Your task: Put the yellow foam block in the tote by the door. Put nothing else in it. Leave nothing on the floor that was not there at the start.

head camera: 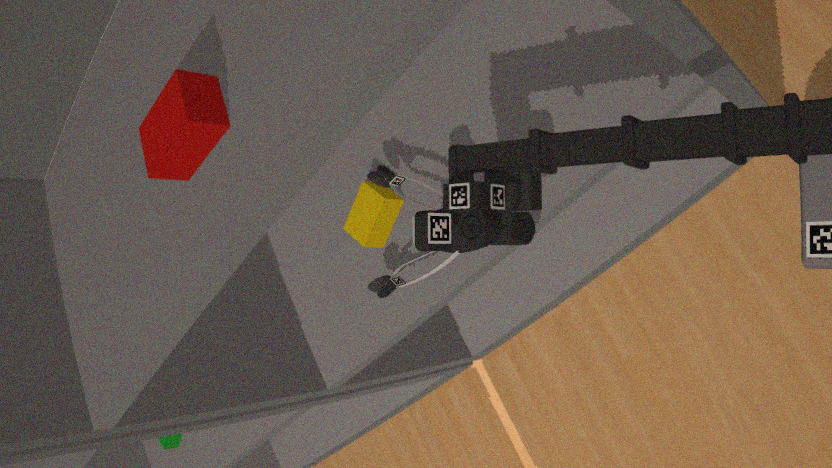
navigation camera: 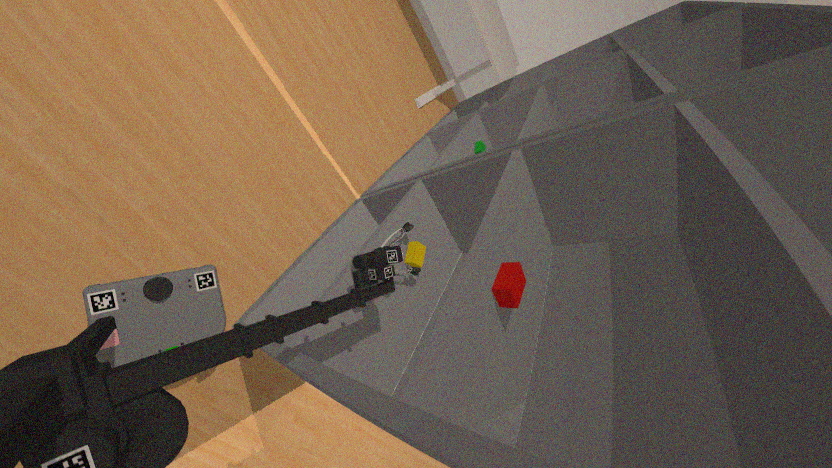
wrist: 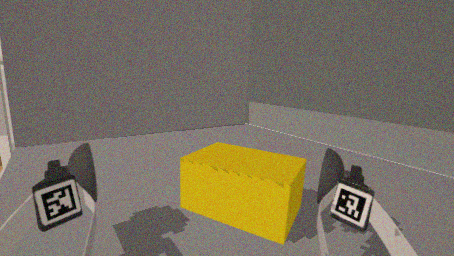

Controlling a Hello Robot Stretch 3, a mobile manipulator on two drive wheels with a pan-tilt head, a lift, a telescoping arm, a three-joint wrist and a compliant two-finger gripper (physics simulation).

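Frame: origin at the robot's base, x down, y back, z left, level; metres.
Where they show: gripper, fingertip midpoint: [head camera: 371, 231] [navigation camera: 415, 247] [wrist: 210, 165]; robot's base, origin of the base link: [navigation camera: 158, 287].
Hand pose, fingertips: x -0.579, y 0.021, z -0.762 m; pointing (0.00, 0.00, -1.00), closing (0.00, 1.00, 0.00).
Things, the pixels of their top centre, and the offset from my fingertips. Level surfaces: height alone.
- yellow foam block, middle of its top: [wrist: 245, 158] [head camera: 363, 214] [navigation camera: 419, 254] dx +0.000, dy +0.029, dz -0.019 m
- red block, middle of its top: [head camera: 161, 124] [navigation camera: 519, 284] dx -0.457, dy +0.091, dz +0.182 m
- small green object, middle of its top: [head camera: 162, 430] [navigation camera: 483, 148] dx +0.000, dy -0.518, dz -0.818 m
- Wooden floor, its level: dx +0.579 m
The yellow foam block [head camera: 369, 215] [navigation camera: 415, 254] [wrist: 235, 200] lies on a grey surface inside a large grey unit. My gripper [head camera: 382, 230] [navigation camera: 410, 249] [wrist: 210, 165] is open, with a fingertip on each side of the block. In the wrist view the block lies between the fingers, nearer the right one, with a wider gap on the left. In the head view the upper fingertip is close to one end of the block; I cannot tell whether they touch. The tote by the door cannot be made out in these views.
A red block [head camera: 183, 125] [navigation camera: 509, 285] is farther inside the grey unit [head camera: 581, 267]. A small green object [head camera: 170, 440] [navigation camera: 479, 147] is beyond a divider. Grey walls stand behind the yellow block. Wooden floor [head camera: 669, 349] [navigation camera: 174, 145] lies outside the unit's edge.
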